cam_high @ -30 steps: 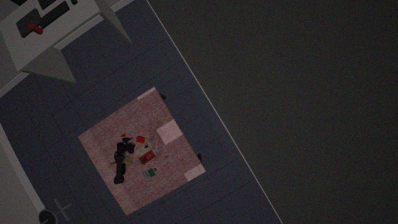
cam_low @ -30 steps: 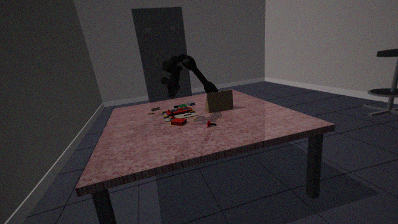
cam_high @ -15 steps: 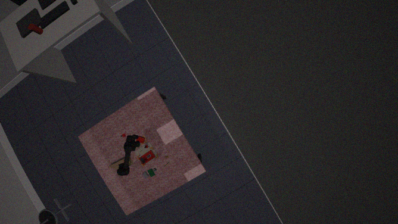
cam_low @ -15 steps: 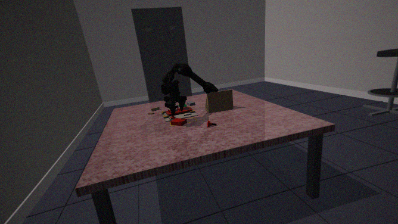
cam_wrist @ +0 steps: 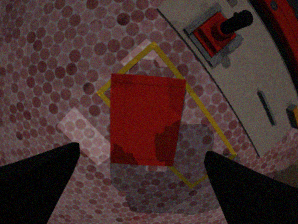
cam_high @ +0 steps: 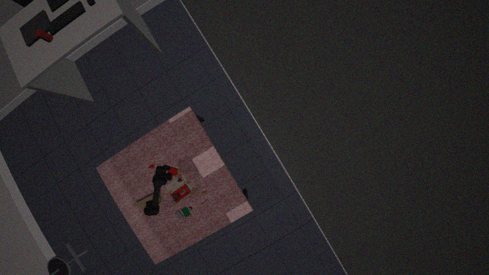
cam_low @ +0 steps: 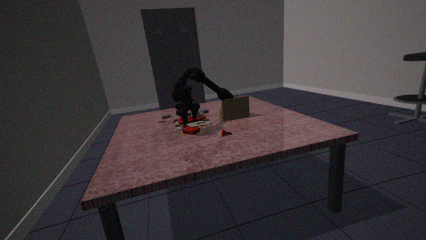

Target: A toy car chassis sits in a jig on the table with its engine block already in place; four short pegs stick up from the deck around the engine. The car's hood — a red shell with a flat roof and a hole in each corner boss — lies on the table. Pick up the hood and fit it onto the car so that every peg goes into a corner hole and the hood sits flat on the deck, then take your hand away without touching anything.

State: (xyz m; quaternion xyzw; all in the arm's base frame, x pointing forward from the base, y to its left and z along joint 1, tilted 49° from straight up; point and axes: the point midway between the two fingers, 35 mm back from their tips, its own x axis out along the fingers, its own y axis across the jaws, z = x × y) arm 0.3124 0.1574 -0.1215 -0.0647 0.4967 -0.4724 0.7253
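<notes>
Right now my gripper tip is 60 mm above the red hood. The rest, counted from my gripper tip: grey jig (220 mm to the right, 60 mm below); green item (460 mm to the right, 70 mm below, 60 mm behind).
</notes>
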